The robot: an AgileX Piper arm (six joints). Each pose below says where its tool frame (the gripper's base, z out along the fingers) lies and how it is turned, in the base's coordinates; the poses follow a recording.
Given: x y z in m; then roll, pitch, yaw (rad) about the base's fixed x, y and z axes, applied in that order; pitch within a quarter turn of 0, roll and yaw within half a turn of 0.
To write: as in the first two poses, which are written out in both.
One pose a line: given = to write
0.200, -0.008, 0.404, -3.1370, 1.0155, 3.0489 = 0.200, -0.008, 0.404, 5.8, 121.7, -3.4
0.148, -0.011, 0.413, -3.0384, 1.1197, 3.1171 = 0.148, -0.011, 0.413, 5.2, 115.7, -6.9
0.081, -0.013, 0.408, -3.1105, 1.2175, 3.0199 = 0.081, -0.013, 0.408, 7.9, 110.0, -6.4
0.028, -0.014, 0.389, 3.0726, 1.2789, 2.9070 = 0.028, -0.014, 0.389, 9.8, 106.3, -5.6
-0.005, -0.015, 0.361, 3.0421, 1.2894, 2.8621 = -0.005, -0.015, 0.361, 10.8, 105.6, -5.9
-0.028, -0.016, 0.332, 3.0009, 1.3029, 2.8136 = -0.028, -0.016, 0.332, 11.6, 104.6, -5.8
